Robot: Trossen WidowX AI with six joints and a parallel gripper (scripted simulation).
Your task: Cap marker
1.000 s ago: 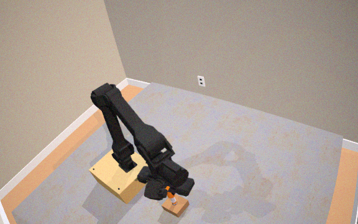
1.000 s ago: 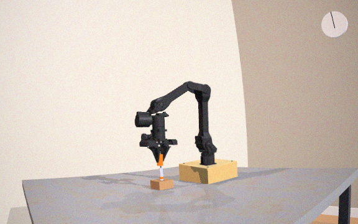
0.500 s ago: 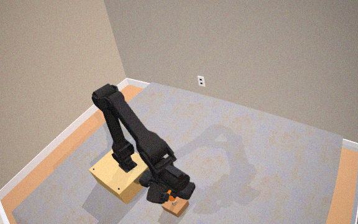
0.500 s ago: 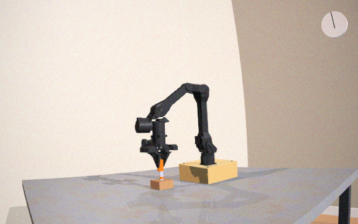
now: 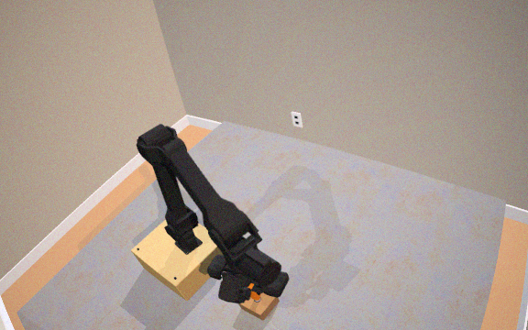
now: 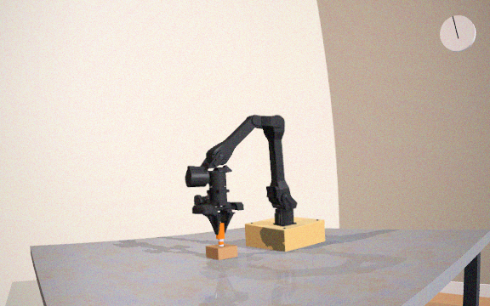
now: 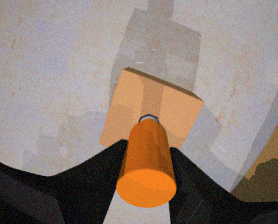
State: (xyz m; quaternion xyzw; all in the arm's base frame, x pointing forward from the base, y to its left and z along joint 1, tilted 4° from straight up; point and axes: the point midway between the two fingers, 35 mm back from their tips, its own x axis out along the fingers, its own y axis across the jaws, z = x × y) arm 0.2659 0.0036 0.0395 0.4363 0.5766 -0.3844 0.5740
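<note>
Right now my gripper tip is 1 cm below the orange cap. From my gripper tip the other things lie so: holder block: 6 cm below.
</note>
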